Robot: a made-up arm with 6 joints. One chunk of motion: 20 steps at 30 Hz.
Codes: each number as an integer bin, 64 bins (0 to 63) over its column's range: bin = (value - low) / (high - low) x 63, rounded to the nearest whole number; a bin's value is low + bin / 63 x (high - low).
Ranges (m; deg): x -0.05..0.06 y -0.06..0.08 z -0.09..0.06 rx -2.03..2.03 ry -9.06..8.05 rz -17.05..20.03
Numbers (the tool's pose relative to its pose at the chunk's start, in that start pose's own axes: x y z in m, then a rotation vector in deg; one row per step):
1: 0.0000 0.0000 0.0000 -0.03 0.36 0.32
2: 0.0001 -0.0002 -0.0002 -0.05 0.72 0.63
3: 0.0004 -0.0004 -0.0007 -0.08 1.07 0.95
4: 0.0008 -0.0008 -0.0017 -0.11 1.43 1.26
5: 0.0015 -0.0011 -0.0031 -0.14 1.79 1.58
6: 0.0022 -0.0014 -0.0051 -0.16 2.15 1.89
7: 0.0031 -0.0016 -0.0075 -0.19 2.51 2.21
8: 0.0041 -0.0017 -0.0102 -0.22 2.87 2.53
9: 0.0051 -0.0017 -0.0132 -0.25 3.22 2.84
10: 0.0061 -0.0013 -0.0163 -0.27 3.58 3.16
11: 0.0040 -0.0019 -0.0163 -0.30 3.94 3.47
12: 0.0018 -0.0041 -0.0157 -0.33 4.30 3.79
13: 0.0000 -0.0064 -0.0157 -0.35 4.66 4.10
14: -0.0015 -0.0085 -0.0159 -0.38 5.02 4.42
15: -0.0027 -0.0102 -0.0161 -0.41 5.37 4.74
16: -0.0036 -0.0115 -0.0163 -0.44 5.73 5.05
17: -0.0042 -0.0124 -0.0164 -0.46 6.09 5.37
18: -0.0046 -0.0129 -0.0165 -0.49 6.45 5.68
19: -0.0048 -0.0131 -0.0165 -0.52 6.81 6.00
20: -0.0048 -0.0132 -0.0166 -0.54 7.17 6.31
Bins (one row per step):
1: 29 27 38 31 35 30
2: 29 27 38 31 36 30
3: 29 27 38 30 37 31
4: 29 27 37 30 39 31
5: 29 27 36 29 40 32
6: 30 26 36 29 41 32
7: 30 26 35 29 43 33
8: 31 26 34 28 44 33
9: 32 26 32 28 45 34
10: 32 26 31 27 47 34
11: 31 26 31 27 48 35
12: 30 25 31 26 49 35
13: 29 24 31 26 51 36
14: 28 23 31 26 52 36
15: 27 22 31 25 53 37
16: 27 22 31 25 54 38
17: 26 21 31 24 56 38
18: 26 21 31 24 57 39
19: 26 21 31 23 58 39
20: 26 21 31 23 60 40

